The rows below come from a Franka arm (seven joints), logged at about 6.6 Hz.
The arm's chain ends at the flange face. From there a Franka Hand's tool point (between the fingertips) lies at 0.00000 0.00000 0.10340 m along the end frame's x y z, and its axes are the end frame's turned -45 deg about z.
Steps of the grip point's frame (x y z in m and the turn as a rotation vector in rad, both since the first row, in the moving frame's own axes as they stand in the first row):
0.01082, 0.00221, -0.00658, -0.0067, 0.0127, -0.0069
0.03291, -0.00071, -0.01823, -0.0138, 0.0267, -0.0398
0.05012, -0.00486, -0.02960, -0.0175, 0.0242, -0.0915
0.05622, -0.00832, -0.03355, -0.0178, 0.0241, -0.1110
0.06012, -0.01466, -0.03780, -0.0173, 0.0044, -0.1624
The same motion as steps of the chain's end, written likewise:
0.00780, -0.00564, -0.00657, 0.0042, 0.0137, -0.0069
0.01983, -0.02277, -0.01818, 0.0091, 0.0286, -0.0398
0.02898, -0.03825, -0.02955, 0.0047, 0.0295, -0.0915
0.03084, -0.04501, -0.03350, 0.0045, 0.0296, -0.1110
0.03049, -0.05369, -0.03778, -0.0091, 0.0153, -0.1624

